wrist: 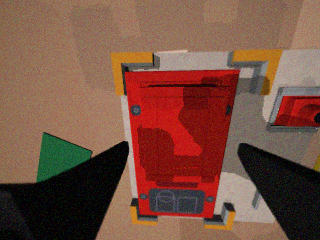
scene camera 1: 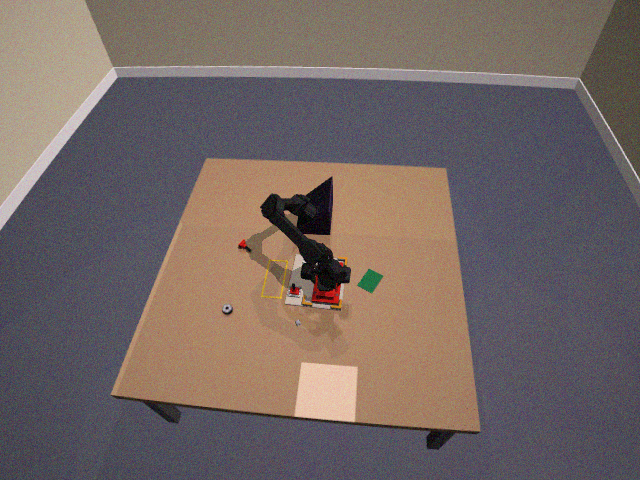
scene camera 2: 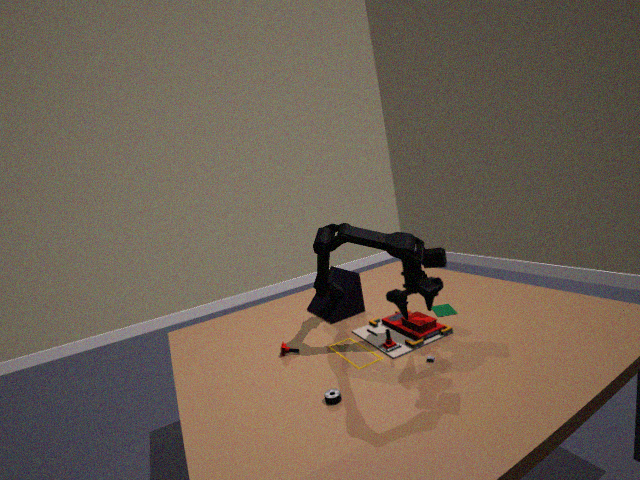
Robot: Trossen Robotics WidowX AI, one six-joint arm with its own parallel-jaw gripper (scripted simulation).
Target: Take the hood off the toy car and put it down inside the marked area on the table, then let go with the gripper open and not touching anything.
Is my gripper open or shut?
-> Open.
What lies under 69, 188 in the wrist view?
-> My gripper.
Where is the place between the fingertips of my gripper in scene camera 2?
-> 418, 315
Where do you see a green patch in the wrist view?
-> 56, 155
